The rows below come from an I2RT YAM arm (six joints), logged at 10 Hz.
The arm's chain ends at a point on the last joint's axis. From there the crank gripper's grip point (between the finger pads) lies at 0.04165 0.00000 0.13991 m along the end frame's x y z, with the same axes.
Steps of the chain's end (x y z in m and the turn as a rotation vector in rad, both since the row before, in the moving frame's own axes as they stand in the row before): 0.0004, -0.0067, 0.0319, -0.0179, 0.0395, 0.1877; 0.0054, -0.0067, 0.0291, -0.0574, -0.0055, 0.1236; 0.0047, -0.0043, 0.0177, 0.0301, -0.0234, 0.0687; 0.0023, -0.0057, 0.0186, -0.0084, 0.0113, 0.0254; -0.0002, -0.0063, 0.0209, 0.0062, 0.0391, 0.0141; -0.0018, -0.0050, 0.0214, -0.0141, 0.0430, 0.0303; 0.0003, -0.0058, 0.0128, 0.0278, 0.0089, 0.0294; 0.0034, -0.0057, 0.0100, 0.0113, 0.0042, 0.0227; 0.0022, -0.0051, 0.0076, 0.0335, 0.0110, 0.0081; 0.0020, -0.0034, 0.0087, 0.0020, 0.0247, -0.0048
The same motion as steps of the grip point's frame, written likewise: 0.0049, 0.0041, 0.0301, -0.0179, 0.0395, 0.1877; 0.0038, 0.0064, 0.0289, -0.0574, -0.0055, 0.1236; 0.0015, -0.0058, 0.0186, 0.0301, -0.0234, 0.0687; 0.0038, -0.0034, 0.0181, -0.0084, 0.0113, 0.0254; 0.0052, -0.0065, 0.0192, 0.0062, 0.0391, 0.0141; 0.0041, -0.0017, 0.0195, -0.0141, 0.0430, 0.0303; 0.0016, -0.0084, 0.0124, 0.0278, 0.0089, 0.0294; 0.0040, -0.0063, 0.0098, 0.0113, 0.0042, 0.0227; 0.0038, -0.0094, 0.0071, 0.0335, 0.0110, 0.0081; 0.0054, -0.0039, 0.0076, 0.0020, 0.0247, -0.0048
